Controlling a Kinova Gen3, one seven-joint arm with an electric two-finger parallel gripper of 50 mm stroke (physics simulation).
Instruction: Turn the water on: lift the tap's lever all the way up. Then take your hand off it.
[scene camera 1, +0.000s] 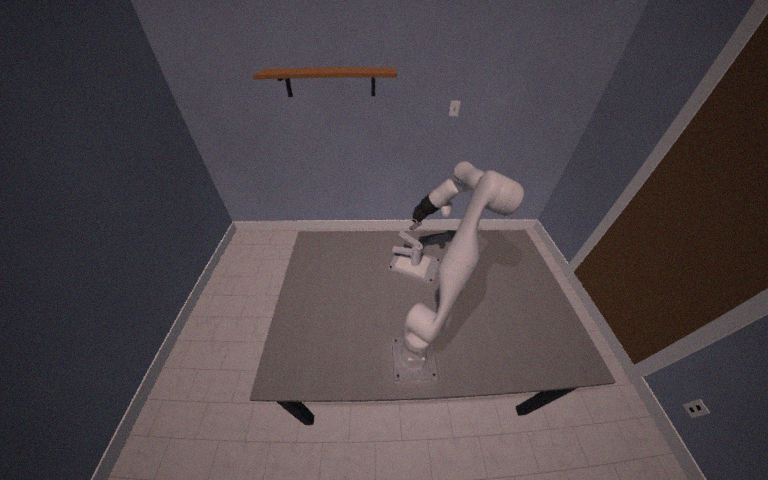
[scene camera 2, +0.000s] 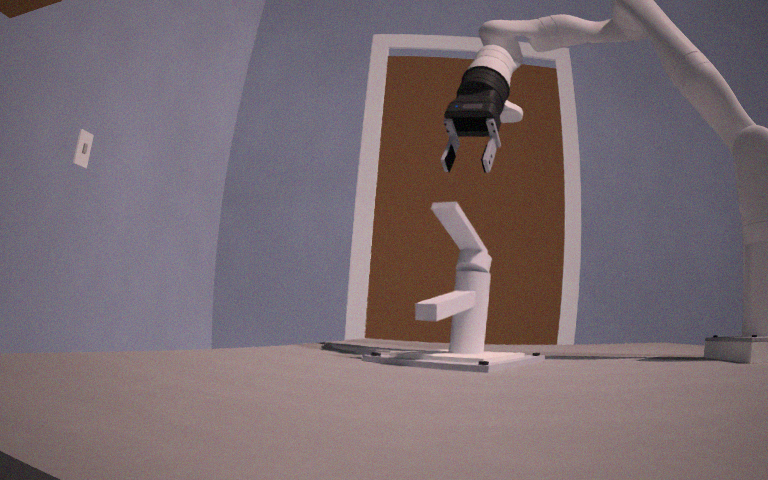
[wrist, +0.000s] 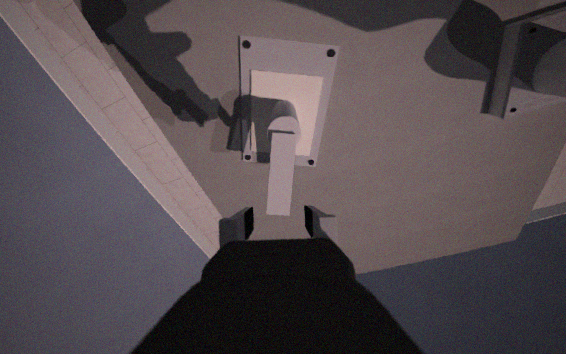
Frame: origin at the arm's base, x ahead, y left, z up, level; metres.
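Where they show: gripper, fingertip midpoint: (scene camera 1: 412, 225) (scene camera 2: 465, 166) (wrist: 279, 217); arm's base, origin of the base link: (scene camera 1: 412, 357) (scene camera 2: 766, 335) (wrist: 559, 66).
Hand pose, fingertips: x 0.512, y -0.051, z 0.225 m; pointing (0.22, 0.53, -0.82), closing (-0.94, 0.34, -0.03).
Note:
Each offset is from my fingertips to the top centre of the thing. Level surfaces: height alone.
The tap's white lever {dx +0.002, dy +0.007, dz -0.062 m} (scene camera 1: 410, 238) (scene camera 2: 459, 227) (wrist: 281, 174) slants steeply up from the top of the tap body {dx -0.018, dy -0.035, dz -0.136 m} (scene camera 1: 416, 255) (scene camera 2: 471, 311). The spout {dx +0.013, dy +0.028, dz -0.161 m} (scene camera 1: 402, 250) (scene camera 2: 444, 306) points out level below it; the lever covers it in the wrist view. My gripper (scene camera 1: 414, 226) (scene camera 2: 467, 164) (wrist: 279, 217) is open and empty. In the second scene view it hangs above the lever's free end with a visible gap, not touching it. In the wrist view the lever's end lies just ahead of the space between the fingertips.
The tap stands on a base plate {dx -0.018, dy -0.035, dz -0.248 m} (scene camera 1: 432, 270) (scene camera 2: 488, 367) (wrist: 290, 55) bolted to the grey table {dz -0.260 m} (scene camera 1: 339, 316) (scene camera 2: 283, 418). The arm's base (scene camera 1: 400, 370) stands toward the table's front edge. A wooden shelf (scene camera 1: 325, 73) is on the back wall, well above the table.

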